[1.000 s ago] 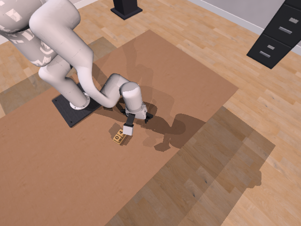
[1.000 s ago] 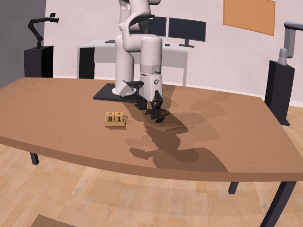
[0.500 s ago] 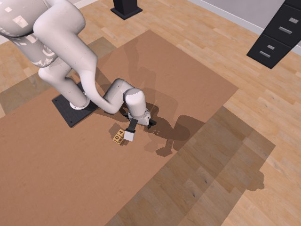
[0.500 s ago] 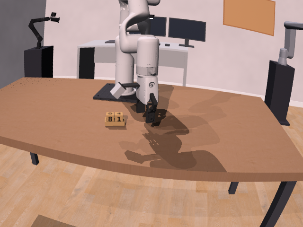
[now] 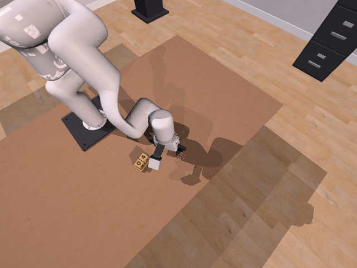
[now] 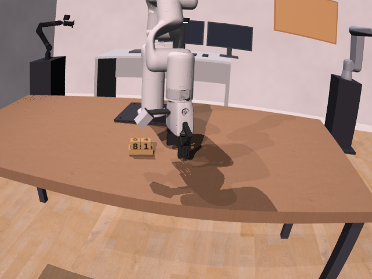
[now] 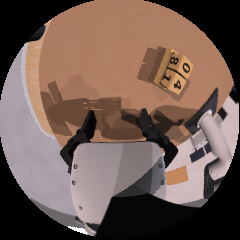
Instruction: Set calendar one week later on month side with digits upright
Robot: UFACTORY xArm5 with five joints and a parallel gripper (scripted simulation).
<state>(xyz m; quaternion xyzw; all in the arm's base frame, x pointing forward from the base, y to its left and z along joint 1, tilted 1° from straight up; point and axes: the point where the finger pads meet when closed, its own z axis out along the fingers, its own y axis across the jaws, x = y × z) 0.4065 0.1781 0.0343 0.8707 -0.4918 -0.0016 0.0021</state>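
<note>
Right now the wooden calendar tray is 5 cm behind my hand, 12 cm to the right of it and 4 cm below it.
</note>
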